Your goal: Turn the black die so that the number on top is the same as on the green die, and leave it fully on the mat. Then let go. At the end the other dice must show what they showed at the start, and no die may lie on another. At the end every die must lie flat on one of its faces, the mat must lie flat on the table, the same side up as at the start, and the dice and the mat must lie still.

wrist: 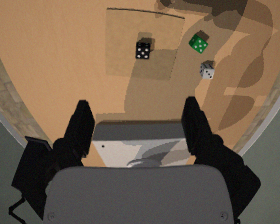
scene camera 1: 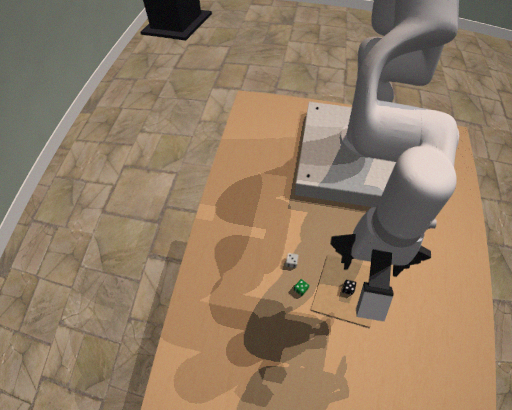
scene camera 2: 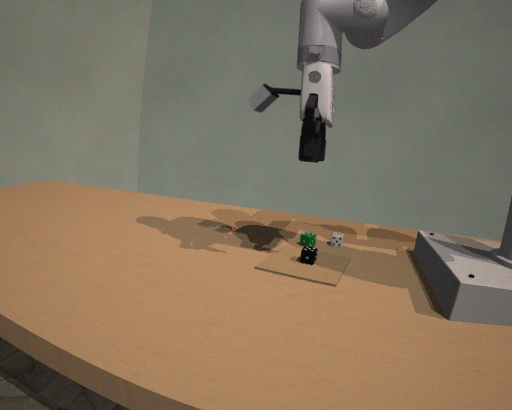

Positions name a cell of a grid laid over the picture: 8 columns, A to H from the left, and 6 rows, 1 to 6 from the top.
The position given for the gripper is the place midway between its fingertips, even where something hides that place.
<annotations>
The gripper shows in the wrist view (D3), in scene camera 1 (F4) and in scene camera 2 (E3).
</annotations>
